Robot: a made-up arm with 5 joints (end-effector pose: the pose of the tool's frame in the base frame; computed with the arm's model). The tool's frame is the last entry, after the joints.
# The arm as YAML. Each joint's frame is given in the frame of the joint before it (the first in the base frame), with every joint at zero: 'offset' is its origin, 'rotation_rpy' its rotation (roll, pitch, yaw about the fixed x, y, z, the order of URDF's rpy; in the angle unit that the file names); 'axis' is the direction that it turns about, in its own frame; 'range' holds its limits. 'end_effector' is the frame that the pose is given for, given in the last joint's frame.
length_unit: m
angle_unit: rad
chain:
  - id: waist
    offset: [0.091, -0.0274, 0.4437]
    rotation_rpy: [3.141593, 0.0, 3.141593]
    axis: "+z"
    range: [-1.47, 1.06]
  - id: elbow
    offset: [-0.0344, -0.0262, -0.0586]
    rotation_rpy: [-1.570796, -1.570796, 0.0]
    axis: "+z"
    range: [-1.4, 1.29]
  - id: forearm
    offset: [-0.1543, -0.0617, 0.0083]
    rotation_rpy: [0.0, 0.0, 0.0]
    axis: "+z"
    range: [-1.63, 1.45]
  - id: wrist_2
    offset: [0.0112, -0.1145, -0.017]
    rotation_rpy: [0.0, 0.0, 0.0]
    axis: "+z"
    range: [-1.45, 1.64]
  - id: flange
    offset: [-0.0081, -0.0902, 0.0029]
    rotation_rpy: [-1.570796, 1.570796, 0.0]
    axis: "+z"
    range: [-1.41, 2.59]
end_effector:
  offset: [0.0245, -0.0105, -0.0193]
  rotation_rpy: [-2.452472, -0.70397, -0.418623]
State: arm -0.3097 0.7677 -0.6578 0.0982 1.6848
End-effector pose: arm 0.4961 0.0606 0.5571 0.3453 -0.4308 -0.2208 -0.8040
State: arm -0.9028 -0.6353 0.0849 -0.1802 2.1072
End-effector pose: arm 0.2091 0.0762 0.8122 0.3878 0.0933 -0.3716 -0.8383
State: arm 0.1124 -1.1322 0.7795 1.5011 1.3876
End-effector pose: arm 0.1898 -0.0856 0.5653 0.2007 -0.7671 0.1473 -0.5913
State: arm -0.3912 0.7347 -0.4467 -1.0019 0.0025
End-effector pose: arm 0.4588 0.0631 0.6021 0.7018 0.0867 0.3955 -0.5861
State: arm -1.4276 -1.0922 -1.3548 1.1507 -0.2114
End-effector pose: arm 0.1273 -0.1521 0.8134 0.9007 0.1094 0.4185 0.0415
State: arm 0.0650 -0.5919 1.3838 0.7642 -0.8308
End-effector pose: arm 0.1447 -0.0718 0.4657 0.2751 0.2257 -0.8633 0.3580
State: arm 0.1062 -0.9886 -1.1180 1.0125 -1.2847
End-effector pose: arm 0.0454 -0.0515 0.8317 0.7750 0.3015 0.5297 -0.1671
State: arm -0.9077 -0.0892 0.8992 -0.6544 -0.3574
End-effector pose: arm 0.2912 0.1456 0.5437 0.5964 -0.3694 0.5982 -0.3874
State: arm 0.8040 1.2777 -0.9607 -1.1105 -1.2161
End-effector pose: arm 0.3432 -0.3333 0.5065 0.5612 0.4829 0.4962 -0.4535
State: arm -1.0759 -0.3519 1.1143 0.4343 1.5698
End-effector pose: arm 0.2161 0.1148 0.4912 0.4935 -0.7006 -0.3903 -0.3366
